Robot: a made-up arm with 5 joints. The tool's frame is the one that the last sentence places.
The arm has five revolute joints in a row. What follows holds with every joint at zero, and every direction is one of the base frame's. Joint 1 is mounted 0.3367 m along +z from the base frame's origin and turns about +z. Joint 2 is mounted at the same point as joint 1 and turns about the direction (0, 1, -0.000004). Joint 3 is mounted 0.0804 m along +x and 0.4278 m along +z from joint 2 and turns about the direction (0, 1, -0.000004). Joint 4 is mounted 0.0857 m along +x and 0.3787 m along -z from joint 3 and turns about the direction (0, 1, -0.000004). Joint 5 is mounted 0.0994 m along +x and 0.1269 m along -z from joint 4 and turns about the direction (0, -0.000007, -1). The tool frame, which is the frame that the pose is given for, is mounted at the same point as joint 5; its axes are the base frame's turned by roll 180, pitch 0 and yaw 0 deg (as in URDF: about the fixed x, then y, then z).
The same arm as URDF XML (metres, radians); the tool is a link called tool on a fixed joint. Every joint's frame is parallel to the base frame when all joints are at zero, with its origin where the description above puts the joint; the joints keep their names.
<robot name="arm">
<joint name="tool_joint" type="fixed"><parent link="link5"/><child link="tool"/><origin xyz="0 0 0" rpy="3.1416 0 0"/></joint>
<joint name="joint 5" type="continuous"><parent link="link4"/><child link="link5"/><origin xyz="0.0994 0 -0.1269"/><axis xyz="0 0 -1"/></joint>
<joint name="joint 4" type="continuous"><parent link="link3"/><child link="link4"/><origin xyz="0.0857 0 -0.3787"/><axis xyz="0 1 0"/></joint>
<joint name="joint 3" type="continuous"><parent link="link2"/><child link="link3"/><origin xyz="0.0804 0 0.4278"/><axis xyz="0 1 0"/></joint>
<joint name="joint 2" type="continuous"><parent link="link1"/><child link="link2"/><origin xyz="0 0 0"/><axis xyz="0 1 0"/></joint>
<joint name="joint 1" type="continuous"><parent link="base"/><child link="link1"/><origin xyz="0 0 0.3367"/><axis xyz="0 0 1"/></joint>
<link name="base"/>
<link name="link1"/>
<link name="link2"/>
<link name="link3"/>
<link name="link4"/>
<link name="link5"/>
<link name="tool"/>
</robot>

